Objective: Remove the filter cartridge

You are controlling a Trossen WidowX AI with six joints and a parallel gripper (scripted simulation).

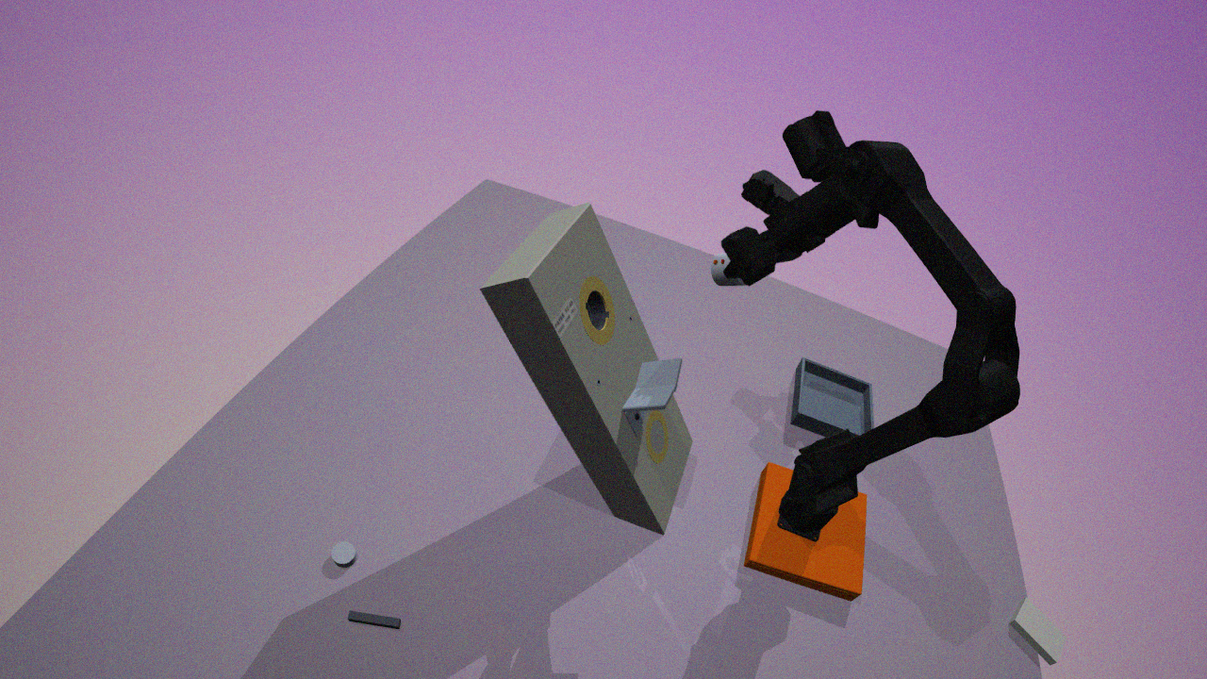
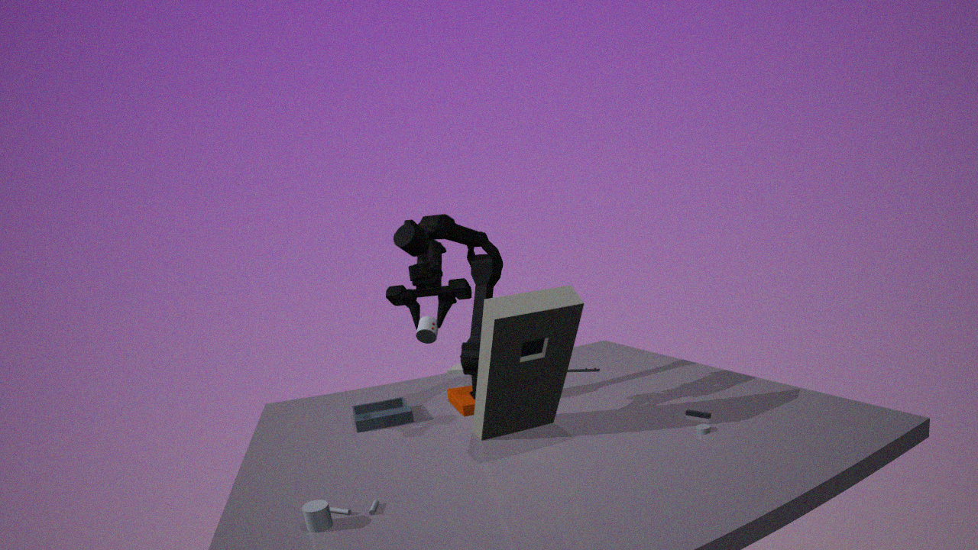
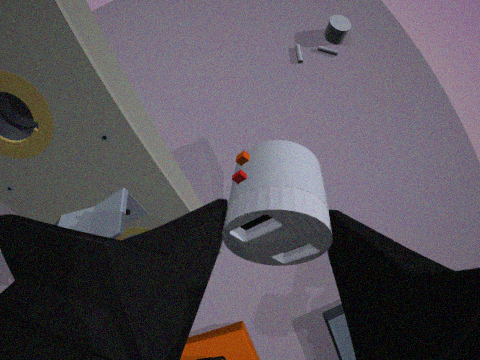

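Now: the grey tray 260 mm below my gripper tip, 260 mm behind it and 140 mm to the right of it. The rest, counted from my gripper tip: grey round filter cartridge: right at my gripper tip; then service panel: 170 mm to the left, 100 mm below, 90 mm ahead; then shelf: 170 mm to the left, 120 mm below, 40 mm ahead.
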